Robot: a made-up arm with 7 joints. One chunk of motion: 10 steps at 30 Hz.
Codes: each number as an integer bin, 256 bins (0 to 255) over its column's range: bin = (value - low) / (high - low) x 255, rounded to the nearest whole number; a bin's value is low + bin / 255 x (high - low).
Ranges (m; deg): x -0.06..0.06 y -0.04..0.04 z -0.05..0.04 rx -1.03..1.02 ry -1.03..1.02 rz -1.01..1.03
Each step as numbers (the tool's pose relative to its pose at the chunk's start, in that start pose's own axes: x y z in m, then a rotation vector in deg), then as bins.
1 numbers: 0.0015 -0.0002 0.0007 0.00 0.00 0.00
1 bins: 131 127 144 128 128 126
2 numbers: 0.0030 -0.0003 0.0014 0.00 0.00 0.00
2 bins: 134 127 146 128 128 126
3 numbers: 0.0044 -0.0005 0.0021 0.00 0.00 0.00
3 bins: 137 126 148 128 128 126
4 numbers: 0.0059 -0.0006 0.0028 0.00 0.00 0.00
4 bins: 140 126 150 128 128 126
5 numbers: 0.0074 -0.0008 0.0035 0.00 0.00 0.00
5 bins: 143 125 152 128 128 126
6 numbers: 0.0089 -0.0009 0.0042 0.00 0.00 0.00
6 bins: 146 125 154 128 128 126
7 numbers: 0.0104 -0.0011 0.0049 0.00 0.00 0.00
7 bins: 150 124 156 128 128 126
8 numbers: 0.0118 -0.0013 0.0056 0.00 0.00 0.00
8 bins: 153 123 158 128 128 126
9 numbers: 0.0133 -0.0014 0.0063 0.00 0.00 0.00
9 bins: 156 123 160 128 128 126
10 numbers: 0.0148 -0.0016 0.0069 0.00 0.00 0.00
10 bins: 159 122 161 128 128 126
